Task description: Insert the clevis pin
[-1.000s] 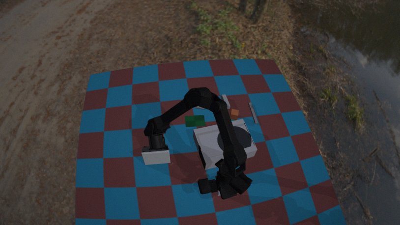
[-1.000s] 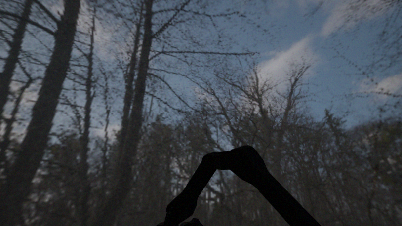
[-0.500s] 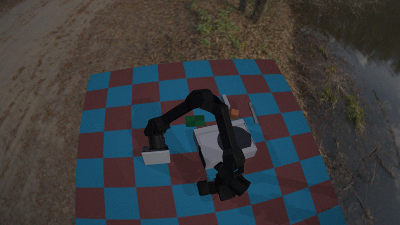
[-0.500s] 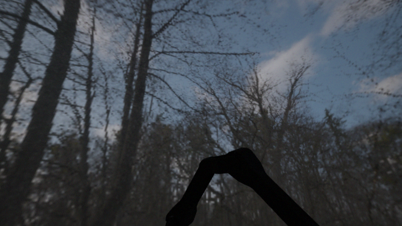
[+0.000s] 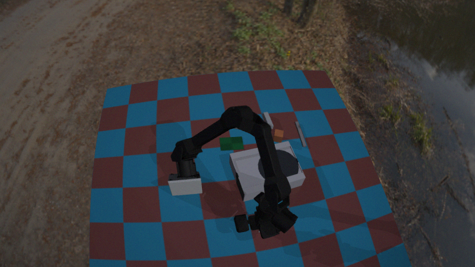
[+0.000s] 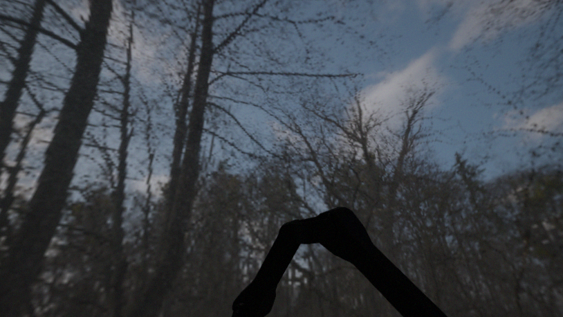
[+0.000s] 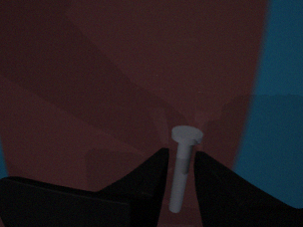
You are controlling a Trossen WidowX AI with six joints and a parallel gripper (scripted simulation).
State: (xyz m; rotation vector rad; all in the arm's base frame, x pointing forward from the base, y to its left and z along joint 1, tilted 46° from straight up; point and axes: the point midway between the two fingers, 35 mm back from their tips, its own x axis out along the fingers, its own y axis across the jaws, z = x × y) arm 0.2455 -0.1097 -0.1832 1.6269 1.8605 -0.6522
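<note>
Right now the dark round disc is 10 cm ahead of my gripper tip, 23 cm to the left of it and 6 cm above it. The rest, counted from my gripper tip: steel tray: 6 cm ahead, 24 cm to the left, 4 cm above; then flat green piece: 6 cm behind, 40 cm to the left; then steel clevis pin: 1 cm to the left, 1 cm above.
</note>
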